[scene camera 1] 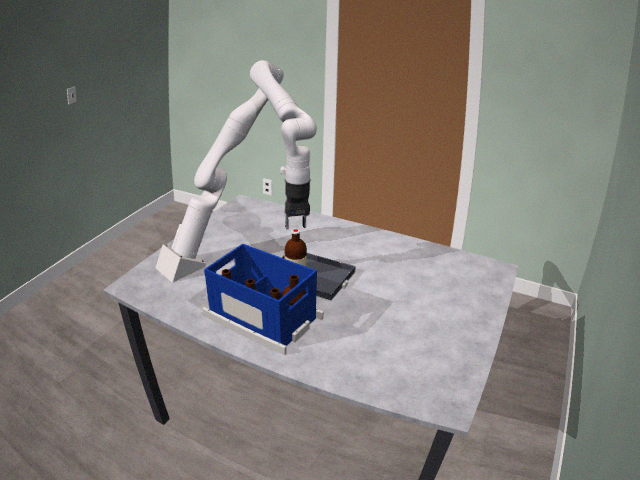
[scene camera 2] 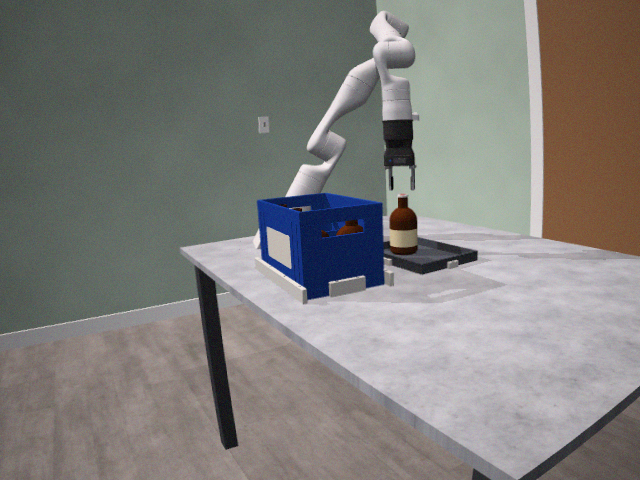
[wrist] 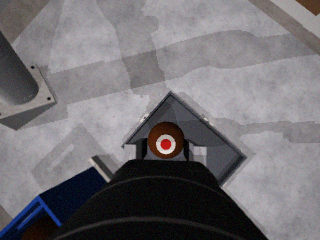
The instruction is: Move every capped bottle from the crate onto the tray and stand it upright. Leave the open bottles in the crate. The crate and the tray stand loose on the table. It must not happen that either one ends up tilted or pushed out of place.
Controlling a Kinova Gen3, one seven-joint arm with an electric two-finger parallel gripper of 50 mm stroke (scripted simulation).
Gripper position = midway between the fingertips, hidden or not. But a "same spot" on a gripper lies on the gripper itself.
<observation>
my gripper: scene camera 1; scene camera 2; wrist 165, 146
dark tray: scene camera 1; scene camera 2 431, 256; wrist
same spot on dark tray: (scene camera 1: 331, 274) = (wrist: 209, 156)
same spot on my gripper: (scene camera 2: 399, 152) = (scene camera 1: 300, 206)
</observation>
